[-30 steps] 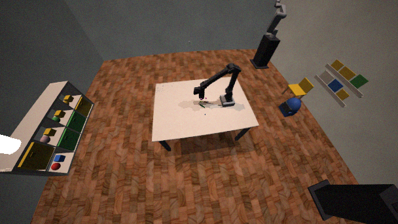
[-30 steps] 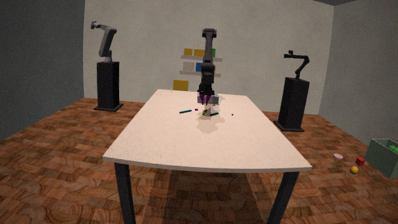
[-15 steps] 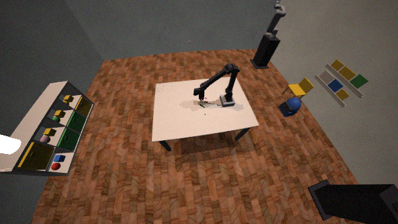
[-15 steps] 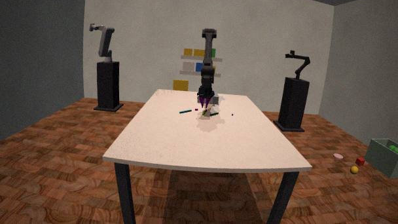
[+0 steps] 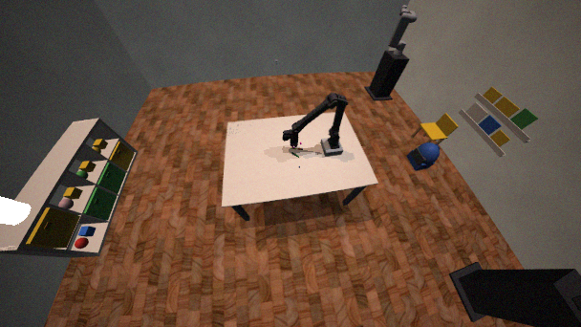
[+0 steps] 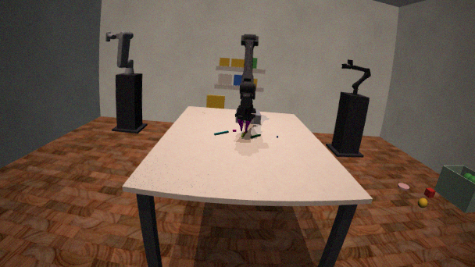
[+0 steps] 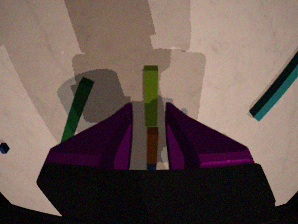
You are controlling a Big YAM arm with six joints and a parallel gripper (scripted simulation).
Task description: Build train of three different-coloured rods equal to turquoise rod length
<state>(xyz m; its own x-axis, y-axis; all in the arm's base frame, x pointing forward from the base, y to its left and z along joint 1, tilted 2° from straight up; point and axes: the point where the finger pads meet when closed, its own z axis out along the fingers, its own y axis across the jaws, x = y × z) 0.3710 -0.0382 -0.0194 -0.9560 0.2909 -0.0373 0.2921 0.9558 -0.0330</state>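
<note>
Now: the lime rod 3 cm below my hand. Also, from my hand: magenta rod: 8 cm behind, 5 cm to the right, 3 cm below; then orange rod: 6 cm behind, 1 cm to the left, 3 cm below; then green rod: 7 cm to the left, 3 cm below.
</note>
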